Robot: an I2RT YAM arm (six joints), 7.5 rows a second.
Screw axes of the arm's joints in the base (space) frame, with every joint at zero. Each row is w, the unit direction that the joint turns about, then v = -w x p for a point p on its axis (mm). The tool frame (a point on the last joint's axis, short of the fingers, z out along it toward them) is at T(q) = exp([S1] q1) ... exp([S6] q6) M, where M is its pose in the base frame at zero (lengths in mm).
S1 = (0, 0, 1, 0, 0, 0)
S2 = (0, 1, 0, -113.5, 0, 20)
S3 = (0, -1, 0, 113.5, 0, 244)
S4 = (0, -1, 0, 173.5, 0, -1)
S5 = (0, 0, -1, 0, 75, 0)
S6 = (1, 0, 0, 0, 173.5, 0)
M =
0 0 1 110.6
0 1 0 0
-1 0 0 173.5
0 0 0 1
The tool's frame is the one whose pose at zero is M.
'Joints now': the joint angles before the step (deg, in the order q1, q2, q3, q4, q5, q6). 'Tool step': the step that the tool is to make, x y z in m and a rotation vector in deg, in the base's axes. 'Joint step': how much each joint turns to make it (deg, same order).
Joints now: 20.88 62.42 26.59 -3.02 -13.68 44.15
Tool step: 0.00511 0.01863 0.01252 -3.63 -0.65 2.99
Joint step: 4.43 2.44 4.77 -3.56 3.40 -1.90
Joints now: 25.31 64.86 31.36 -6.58 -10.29 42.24
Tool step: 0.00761 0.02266 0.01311 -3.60 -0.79 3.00
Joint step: 4.51 3.82 5.77 -3.18 3.46 -1.73
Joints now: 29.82 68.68 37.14 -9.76 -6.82 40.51
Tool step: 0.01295 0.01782 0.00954 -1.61 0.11 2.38
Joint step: 2.02 4.70 5.66 -2.02 0.62 -1.24
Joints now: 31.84 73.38 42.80 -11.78 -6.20 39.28
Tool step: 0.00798 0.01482 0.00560 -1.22 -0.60 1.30
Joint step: 1.87 3.25 3.74 -0.71 1.33 -0.61
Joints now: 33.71 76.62 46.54 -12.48 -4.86 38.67
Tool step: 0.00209 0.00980 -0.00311 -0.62 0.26 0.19
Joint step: 1.54 2.07 1.03 0.52 1.24 0.65
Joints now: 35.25 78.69 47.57 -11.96 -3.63 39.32
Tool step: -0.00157 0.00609 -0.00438 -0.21 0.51 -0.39
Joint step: 1.30 0.97 -0.11 0.61 1.14 1.25
